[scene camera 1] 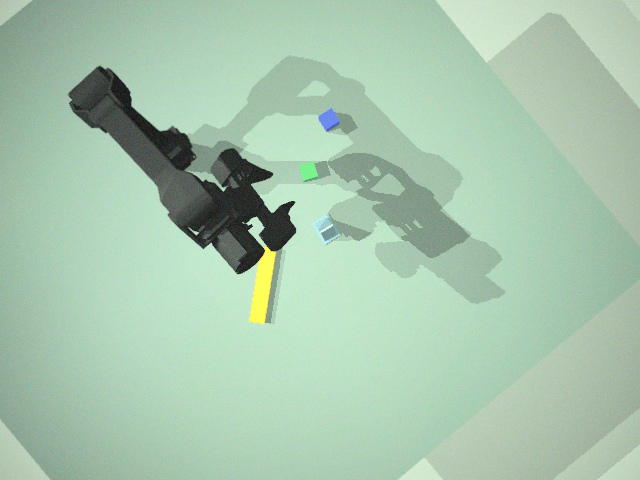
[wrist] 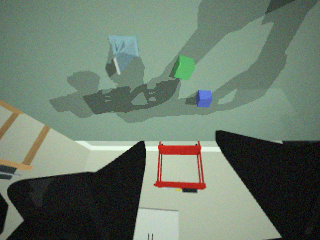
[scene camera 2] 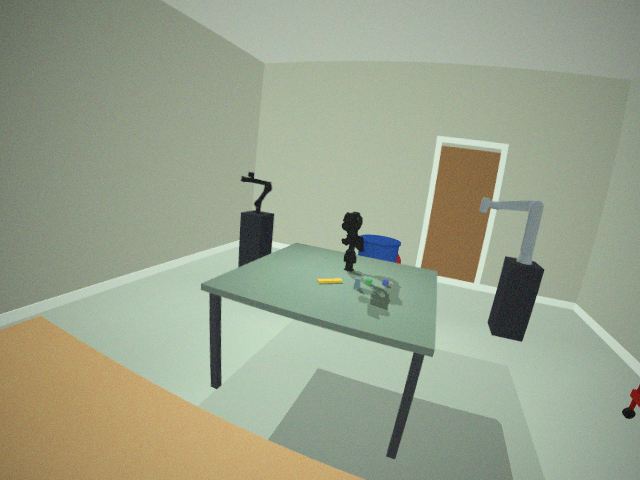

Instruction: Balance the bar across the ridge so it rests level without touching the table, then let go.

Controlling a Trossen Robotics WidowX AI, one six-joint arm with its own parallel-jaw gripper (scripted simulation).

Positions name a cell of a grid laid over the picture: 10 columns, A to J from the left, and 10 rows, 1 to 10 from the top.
Note:
My gripper (scene camera 1: E4) is open, with nothing in its grasp. Also in view: a yellow bar (scene camera 1: E6).
My gripper also shows in the wrist view (wrist: F6). The wrist view does not show the yellow bar: it is out of frame.

